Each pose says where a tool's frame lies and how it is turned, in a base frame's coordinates. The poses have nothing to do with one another.
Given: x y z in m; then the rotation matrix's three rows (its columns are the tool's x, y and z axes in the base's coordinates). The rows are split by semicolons.
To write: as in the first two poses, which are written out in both.
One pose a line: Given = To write
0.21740, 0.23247, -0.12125; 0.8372, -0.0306, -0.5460; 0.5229, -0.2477, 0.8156; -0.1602, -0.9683, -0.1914 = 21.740, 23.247, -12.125; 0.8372, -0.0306, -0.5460; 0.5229, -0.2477, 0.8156; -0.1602, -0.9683, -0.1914
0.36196, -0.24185, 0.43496; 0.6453, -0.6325, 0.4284; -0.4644, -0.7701, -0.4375; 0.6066, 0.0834, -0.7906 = 36.196, -24.185, 43.496; 0.6453, -0.6325, 0.4284; -0.4644, -0.7701, -0.4375; 0.6066, 0.0834, -0.7906
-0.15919, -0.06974, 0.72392; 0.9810, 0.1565, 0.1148; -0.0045, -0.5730, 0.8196; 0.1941, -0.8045, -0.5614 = -15.919, -6.974, 72.392; 0.9810, 0.1565, 0.1148; -0.0045, -0.5730, 0.8196; 0.1941, -0.8045, -0.5614
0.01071, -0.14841, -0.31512; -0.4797, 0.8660, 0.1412; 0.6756, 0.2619, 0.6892; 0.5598, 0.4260, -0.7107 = 1.071, -14.841, -31.512; -0.4797, 0.8660, 0.1412; 0.6756, 0.2619, 0.6892; 0.5598, 0.4260, -0.7107
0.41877, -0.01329, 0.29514; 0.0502, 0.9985, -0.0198; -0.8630, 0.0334, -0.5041; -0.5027, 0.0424, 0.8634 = 41.877, -1.329, 29.514; 0.0502, 0.9985, -0.0198; -0.8630, 0.0334, -0.5041; -0.5027, 0.0424, 0.8634
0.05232, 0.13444, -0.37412; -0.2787, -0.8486, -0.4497; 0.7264, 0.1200, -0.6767; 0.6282, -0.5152, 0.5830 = 5.232, 13.444, -37.412; -0.2787, -0.8486, -0.4497; 0.7264, 0.1200, -0.6767; 0.6282, -0.5152, 0.5830
